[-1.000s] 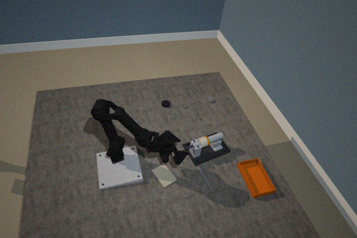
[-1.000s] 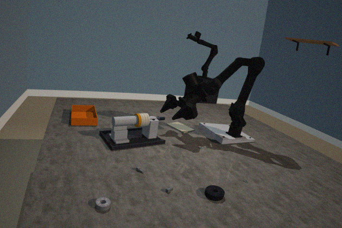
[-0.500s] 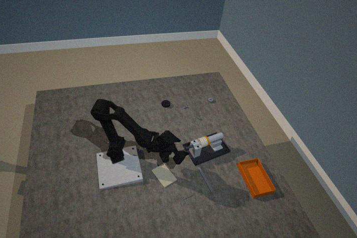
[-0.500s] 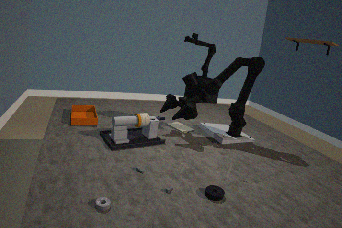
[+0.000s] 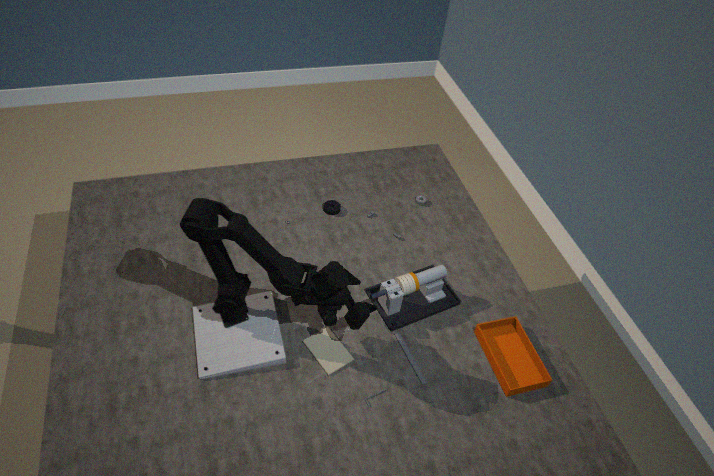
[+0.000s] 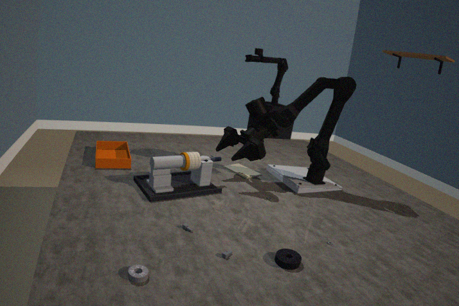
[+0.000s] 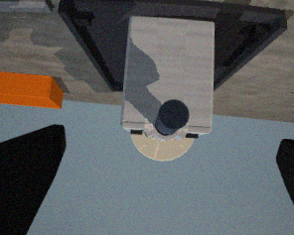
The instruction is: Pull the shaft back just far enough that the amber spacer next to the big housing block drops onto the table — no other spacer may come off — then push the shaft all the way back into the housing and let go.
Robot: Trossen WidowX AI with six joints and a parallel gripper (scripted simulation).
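The dark shaft lies 11 cm ahead of my gripper tip and 1 cm below it. The rest, counted from my gripper tip: amber spacer 14 cm ahead, 1 cm below; pale card 14 cm behind, 9 cm below, 6 cm to the right; thin bar 17 cm to the right, 9 cm below, 5 cm ahead.
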